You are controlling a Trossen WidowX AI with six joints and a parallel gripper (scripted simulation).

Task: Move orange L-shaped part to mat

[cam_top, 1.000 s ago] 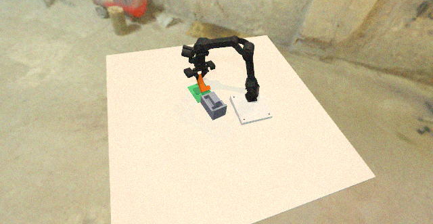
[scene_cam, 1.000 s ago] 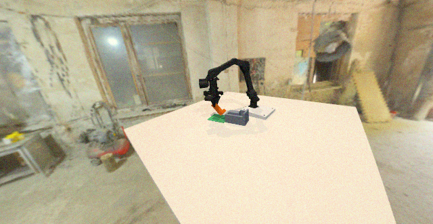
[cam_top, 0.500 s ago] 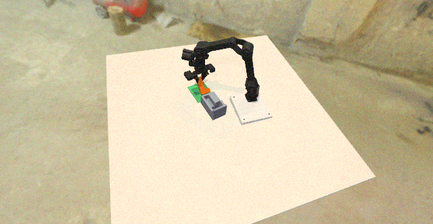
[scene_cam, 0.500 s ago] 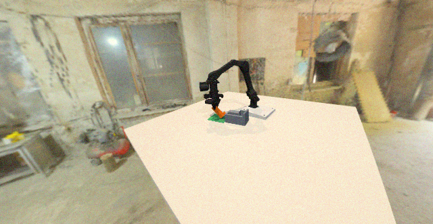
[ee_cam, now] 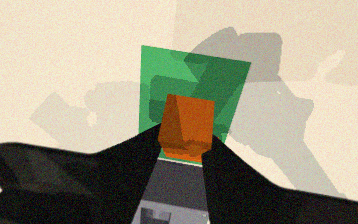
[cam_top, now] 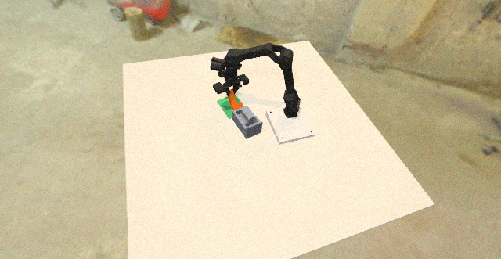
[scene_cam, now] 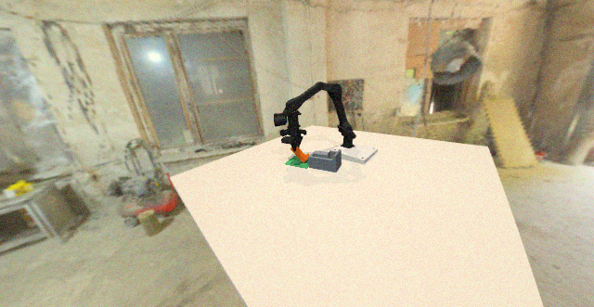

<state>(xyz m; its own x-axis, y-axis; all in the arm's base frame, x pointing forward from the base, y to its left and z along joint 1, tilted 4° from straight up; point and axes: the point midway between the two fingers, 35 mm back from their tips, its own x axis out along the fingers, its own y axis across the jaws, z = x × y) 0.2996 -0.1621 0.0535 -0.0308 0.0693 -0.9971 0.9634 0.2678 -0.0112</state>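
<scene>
My gripper tip is 20 mm past the orange L-shaped part, 20 mm to the right of it and 30 mm above it. Round my gripper tip: green mat 10 mm behind, 20 mm to the left, 90 mm below.
</scene>
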